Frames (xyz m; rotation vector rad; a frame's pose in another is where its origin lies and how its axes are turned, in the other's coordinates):
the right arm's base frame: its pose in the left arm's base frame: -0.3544 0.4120 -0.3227 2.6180 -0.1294 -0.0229
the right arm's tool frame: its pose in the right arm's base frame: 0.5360 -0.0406 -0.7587 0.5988 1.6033 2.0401
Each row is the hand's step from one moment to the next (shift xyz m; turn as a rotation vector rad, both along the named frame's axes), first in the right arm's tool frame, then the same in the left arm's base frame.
Working: the right arm's tool frame: its pose in the left arm's base frame: 0.2136 0.7715 0.3197 -0.7453 1.7020 -2.2392

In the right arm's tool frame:
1: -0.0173 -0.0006 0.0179 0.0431 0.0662 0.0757
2: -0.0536 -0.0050 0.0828 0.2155 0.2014 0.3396
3: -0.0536 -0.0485 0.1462 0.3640 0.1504 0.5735
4: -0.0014 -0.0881 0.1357 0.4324 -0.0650 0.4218
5: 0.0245 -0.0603 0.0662 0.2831 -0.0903 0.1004
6: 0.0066 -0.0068 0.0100 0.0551 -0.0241 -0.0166
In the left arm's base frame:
1: 0.0240 -0.0065 -0.0003 -0.0046 -0.1029 -0.0369
2: 0.0892 -0.0419 0.0073 -0.0280 -0.4435 -0.0696
3: 0.1275 -0.0815 0.0609 -0.0248 -0.6925 0.0622
4: 0.0827 -0.0856 0.1096 -0.1364 -0.5348 0.2540
5: 0.0211 -0.0485 0.0763 -0.1756 -0.1901 0.1772
6: 0.0005 -0.0094 0.0101 -0.0523 -0.0051 0.0336

